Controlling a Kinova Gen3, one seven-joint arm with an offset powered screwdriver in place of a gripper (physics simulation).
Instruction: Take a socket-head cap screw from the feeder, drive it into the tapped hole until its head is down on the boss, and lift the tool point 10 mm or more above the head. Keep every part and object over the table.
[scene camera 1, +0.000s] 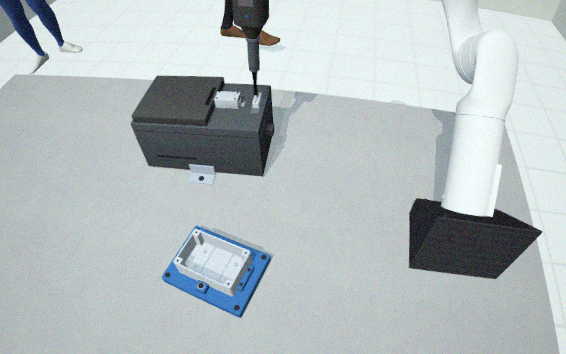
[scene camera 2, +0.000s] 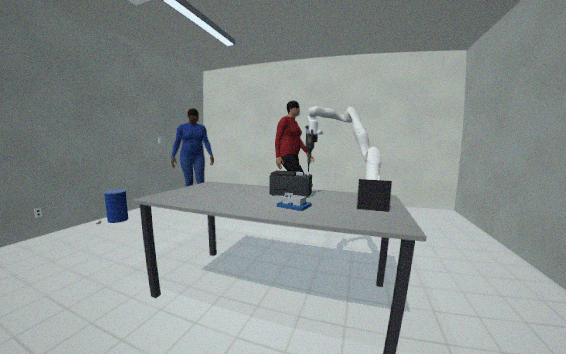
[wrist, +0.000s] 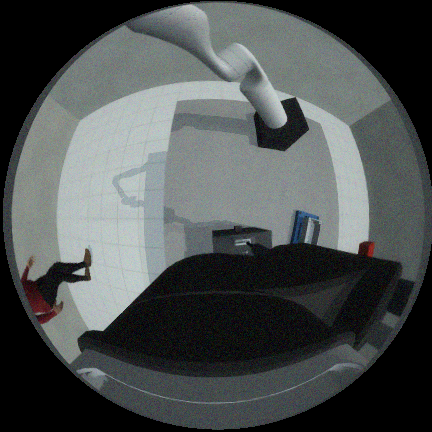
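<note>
I see a screw feeder (scene camera 2: 301, 187) here. And I see it again, the screw feeder, in the wrist view (wrist: 222, 243).
</note>
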